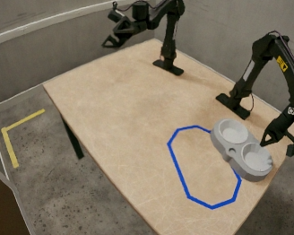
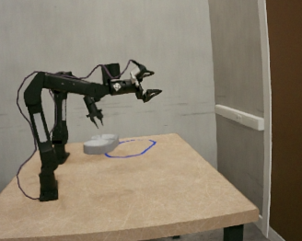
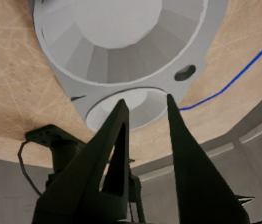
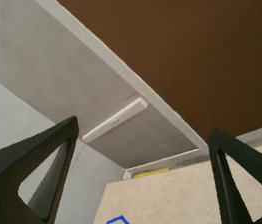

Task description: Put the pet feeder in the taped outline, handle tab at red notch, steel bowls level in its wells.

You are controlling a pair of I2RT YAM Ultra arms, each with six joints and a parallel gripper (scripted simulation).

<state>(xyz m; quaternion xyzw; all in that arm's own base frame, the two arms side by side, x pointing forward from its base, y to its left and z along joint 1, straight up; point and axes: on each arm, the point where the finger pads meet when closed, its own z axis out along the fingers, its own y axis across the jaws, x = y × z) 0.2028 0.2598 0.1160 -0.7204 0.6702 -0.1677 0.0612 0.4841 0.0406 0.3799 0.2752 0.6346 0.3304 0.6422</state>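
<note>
The pet feeder is 9 cm below my left hand, 7 cm to the right of it and 1 cm ahead of it. Also, from my left hand: steel bowl (8 cm below, 1 cm to the left, 1 cm ahead); then blue taped outline (16 cm ahead, 15 cm to the right, 12 cm below).
</note>
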